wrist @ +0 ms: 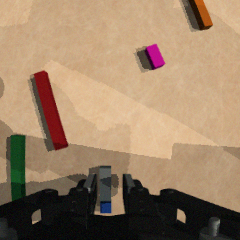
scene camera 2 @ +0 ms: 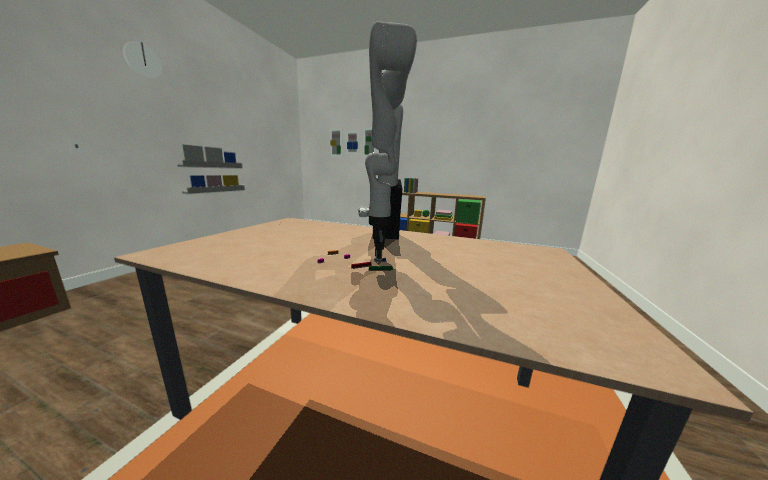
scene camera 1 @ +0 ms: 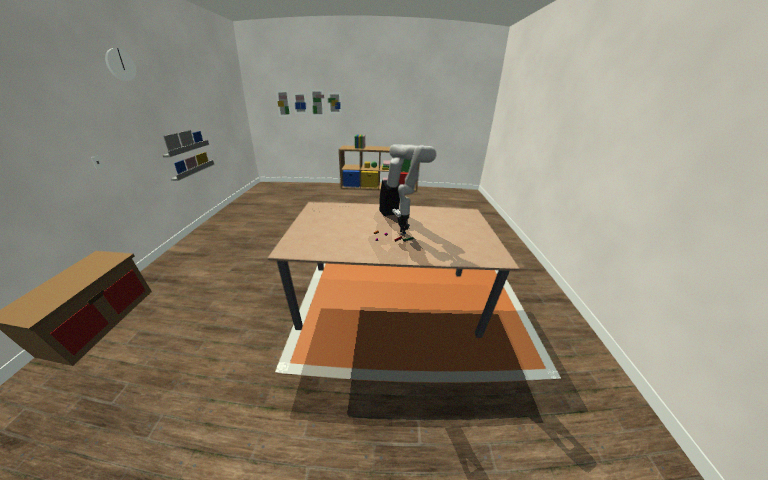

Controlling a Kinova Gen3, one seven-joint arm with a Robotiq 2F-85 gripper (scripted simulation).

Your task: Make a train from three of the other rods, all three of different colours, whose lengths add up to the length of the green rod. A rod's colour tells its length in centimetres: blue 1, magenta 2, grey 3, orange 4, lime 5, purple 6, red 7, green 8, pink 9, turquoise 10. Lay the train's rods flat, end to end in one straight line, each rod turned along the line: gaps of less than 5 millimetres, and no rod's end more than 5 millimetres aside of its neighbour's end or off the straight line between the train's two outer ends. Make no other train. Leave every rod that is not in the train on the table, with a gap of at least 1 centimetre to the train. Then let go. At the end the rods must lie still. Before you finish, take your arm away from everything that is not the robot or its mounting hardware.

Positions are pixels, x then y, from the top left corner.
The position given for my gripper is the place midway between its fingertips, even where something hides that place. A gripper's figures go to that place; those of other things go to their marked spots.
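There is my gripper [wrist: 109,184], 17 cm from the lens. And with it I see a red rod [wrist: 53,120], which is likewise 17 cm from the lens.
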